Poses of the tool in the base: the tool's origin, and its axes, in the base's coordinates. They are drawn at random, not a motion.
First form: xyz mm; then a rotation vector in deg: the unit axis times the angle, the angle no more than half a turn.
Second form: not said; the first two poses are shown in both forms.
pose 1, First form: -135, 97, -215, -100.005, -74.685, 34.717
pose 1, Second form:
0.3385, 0.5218, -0.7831, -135
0.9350, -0.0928, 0.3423, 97
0.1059, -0.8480, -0.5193, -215
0, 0, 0, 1

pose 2, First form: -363, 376, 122, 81.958, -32.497, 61.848
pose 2, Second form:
0.4512, -0.8465, 0.2824, -363
0.2477, -0.1852, -0.9510, 376
0.8574, 0.4990, 0.1261, 122
0, 0, 0, 1

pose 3, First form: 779, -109, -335, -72.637, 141.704, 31.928
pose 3, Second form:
-0.5625, -0.8217, 0.0920, 779
-0.7028, 0.5338, 0.4702, -109
-0.4355, 0.1998, -0.8777, -335
0, 0, 0, 1

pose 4, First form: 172, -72, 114, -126.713, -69.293, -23.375
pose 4, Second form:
0.5423, 0.8402, -0.0093, 172
0.6629, -0.4210, 0.6192, -72
0.5163, -0.3419, -0.7852, 114
0, 0, 0, 1

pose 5, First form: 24, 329, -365, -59.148, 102.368, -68.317
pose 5, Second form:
-0.4021, -0.2164, 0.8897, 24
-0.9046, 0.2441, -0.3495, 329
-0.1416, -0.9453, -0.2939, -365
0, 0, 0, 1

